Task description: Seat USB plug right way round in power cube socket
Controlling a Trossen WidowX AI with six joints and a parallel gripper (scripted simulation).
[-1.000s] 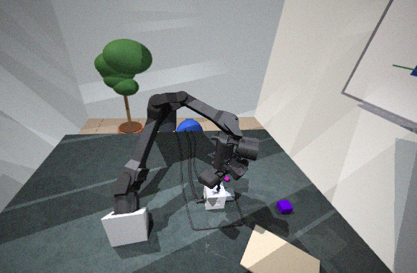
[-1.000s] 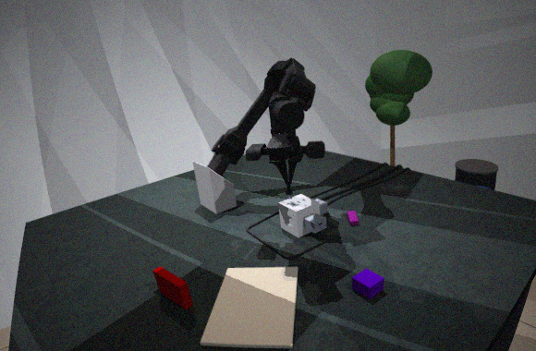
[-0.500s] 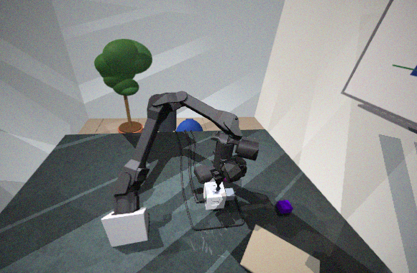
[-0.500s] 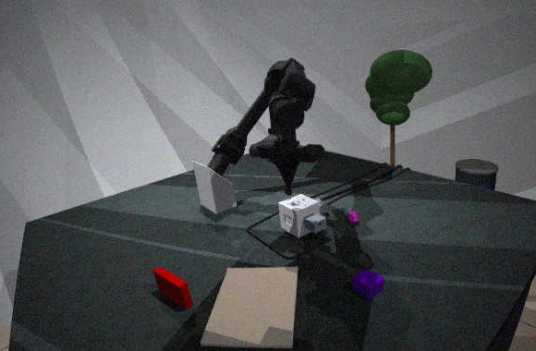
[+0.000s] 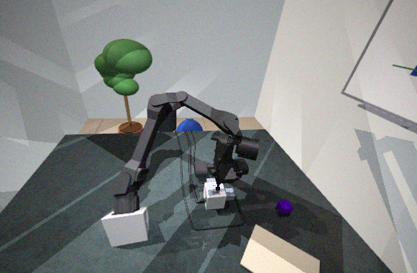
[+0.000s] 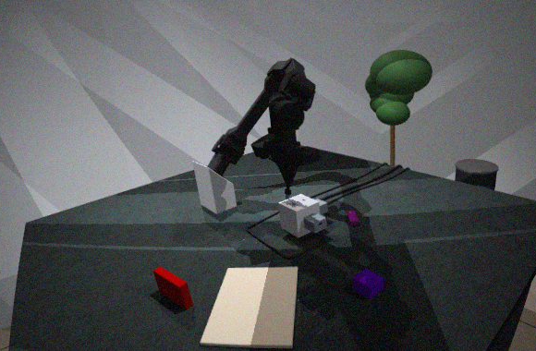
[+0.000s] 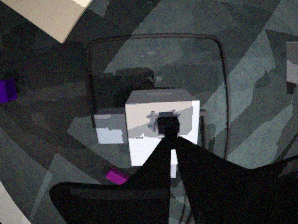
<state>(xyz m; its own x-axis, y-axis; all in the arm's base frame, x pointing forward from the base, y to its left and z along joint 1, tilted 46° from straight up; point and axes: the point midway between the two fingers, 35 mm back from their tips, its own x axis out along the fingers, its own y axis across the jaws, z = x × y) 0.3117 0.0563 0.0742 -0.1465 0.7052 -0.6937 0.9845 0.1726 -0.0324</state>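
Right now my gripper tip is 2 cm above the dark USB plug. Also, from my gripper tip: cream sheet: 22 cm to the right, 20 cm ahead, 13 cm below; purple cube: 30 cm ahead, 12 cm below, 2 cm to the right; magenta block: 16 cm to the left, 13 cm below, 6 cm ahead.
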